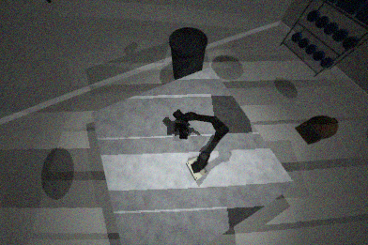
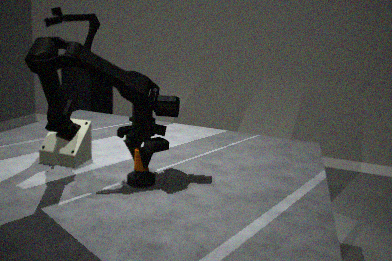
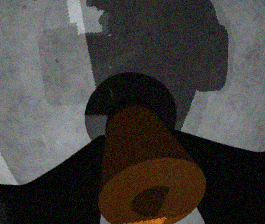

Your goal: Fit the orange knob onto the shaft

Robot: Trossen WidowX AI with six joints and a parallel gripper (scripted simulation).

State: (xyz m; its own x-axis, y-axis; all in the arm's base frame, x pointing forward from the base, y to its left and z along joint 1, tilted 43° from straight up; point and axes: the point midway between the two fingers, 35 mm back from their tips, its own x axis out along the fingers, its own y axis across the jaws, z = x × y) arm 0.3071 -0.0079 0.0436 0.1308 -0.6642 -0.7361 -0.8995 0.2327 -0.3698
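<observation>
Right now my gripper tip is 20 mm below the orange knob. From my gripper tip the other things lie so: round pedestal 20 mm below.
</observation>
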